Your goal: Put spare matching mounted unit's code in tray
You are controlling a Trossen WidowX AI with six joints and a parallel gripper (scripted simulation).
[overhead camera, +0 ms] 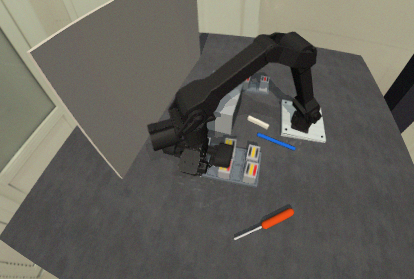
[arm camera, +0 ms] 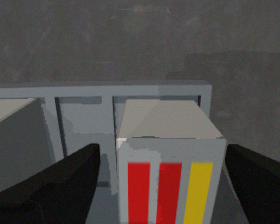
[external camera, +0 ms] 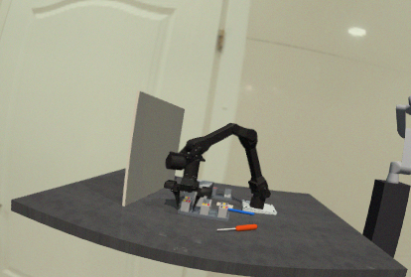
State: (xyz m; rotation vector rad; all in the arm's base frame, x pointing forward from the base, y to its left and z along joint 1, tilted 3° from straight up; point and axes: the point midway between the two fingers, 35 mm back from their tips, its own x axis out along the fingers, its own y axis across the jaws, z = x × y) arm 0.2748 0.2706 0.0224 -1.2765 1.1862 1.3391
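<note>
Now: the tall grey panel 23 cm ahead of my gripper tip, 21 cm to the right of it and 20 cm above it. Also, from my gripper tip: grey spare block 2 cm above; then grey-blue mounted unit 1 cm ahead, 22 cm to the right, 3 cm above; then blue pen 20 cm behind, 17 cm to the right, 2 cm below.
</note>
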